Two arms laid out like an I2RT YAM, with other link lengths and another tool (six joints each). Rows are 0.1 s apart.
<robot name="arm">
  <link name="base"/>
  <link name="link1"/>
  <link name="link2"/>
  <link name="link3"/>
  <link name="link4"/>
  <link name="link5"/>
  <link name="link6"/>
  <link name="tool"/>
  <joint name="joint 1" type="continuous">
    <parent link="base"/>
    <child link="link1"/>
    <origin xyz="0 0 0.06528"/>
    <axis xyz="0 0 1"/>
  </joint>
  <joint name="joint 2" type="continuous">
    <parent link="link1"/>
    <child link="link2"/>
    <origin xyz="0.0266 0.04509 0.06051"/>
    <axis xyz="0 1 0"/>
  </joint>
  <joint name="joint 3" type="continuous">
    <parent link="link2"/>
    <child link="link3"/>
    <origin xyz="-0.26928 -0.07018 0"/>
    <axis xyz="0 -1 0"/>
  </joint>
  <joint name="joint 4" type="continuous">
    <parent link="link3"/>
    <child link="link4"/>
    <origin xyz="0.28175 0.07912 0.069"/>
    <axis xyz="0 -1 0"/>
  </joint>
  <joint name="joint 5" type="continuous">
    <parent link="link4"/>
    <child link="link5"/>
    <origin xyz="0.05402 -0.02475 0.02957"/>
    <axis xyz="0 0 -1"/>
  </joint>
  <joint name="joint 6" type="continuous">
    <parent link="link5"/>
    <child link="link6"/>
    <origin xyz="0.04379 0 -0.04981"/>
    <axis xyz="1 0 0"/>
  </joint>
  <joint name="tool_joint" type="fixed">
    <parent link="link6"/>
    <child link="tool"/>
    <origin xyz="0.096 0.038 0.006" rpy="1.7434 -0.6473 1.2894"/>
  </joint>
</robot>
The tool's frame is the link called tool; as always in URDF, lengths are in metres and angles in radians. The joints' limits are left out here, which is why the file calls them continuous.
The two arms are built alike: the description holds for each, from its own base.
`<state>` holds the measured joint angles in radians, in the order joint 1, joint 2, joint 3, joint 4, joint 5, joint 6, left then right.
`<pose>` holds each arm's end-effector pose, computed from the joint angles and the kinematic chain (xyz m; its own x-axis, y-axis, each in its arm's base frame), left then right.
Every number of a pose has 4 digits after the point.
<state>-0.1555 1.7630 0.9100 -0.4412 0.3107 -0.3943 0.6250 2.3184 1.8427 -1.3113 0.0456 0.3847</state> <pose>0.3407 -0.0310 0.0243 0.5117 0.7564 -0.4075 0.8535 -0.3931 0.3421 0.3318 0.3083 0.0650 0.3512 0.8372 -0.4193 0.9074 -0.4147 -0.0678</pose>
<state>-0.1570 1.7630 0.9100 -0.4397 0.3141 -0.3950 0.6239 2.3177 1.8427 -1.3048 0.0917 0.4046</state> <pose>0.3408 -0.0320 0.0243 0.5134 0.7540 -0.4098 0.8525 -0.3934 0.3442 0.3376 0.3033 0.0639 0.3754 0.8183 -0.4352 0.9045 -0.4260 -0.0208</pose>
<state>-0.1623 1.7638 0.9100 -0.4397 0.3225 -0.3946 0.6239 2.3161 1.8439 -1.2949 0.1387 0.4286</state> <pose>0.3404 -0.0350 0.0241 0.5185 0.7467 -0.4167 0.8500 -0.3975 0.3456 0.3442 0.2992 0.0637 0.4052 0.7987 -0.4448 0.8983 -0.4383 0.0313</pose>
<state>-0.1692 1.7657 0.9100 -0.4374 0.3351 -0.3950 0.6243 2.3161 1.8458 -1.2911 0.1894 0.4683</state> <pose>0.3400 -0.0392 0.0237 0.5252 0.7364 -0.4265 0.8467 -0.4018 0.3489 0.3508 0.2941 0.0635 0.4470 0.7689 -0.4572 0.8830 -0.4612 0.0876</pose>
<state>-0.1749 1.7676 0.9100 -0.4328 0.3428 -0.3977 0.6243 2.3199 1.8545 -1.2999 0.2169 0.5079</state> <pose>0.3402 -0.0424 0.0233 0.5293 0.7300 -0.4324 0.8444 -0.4034 0.3526 0.3548 0.2911 0.0642 0.4826 0.7418 -0.4656 0.8650 -0.4872 0.1202</pose>
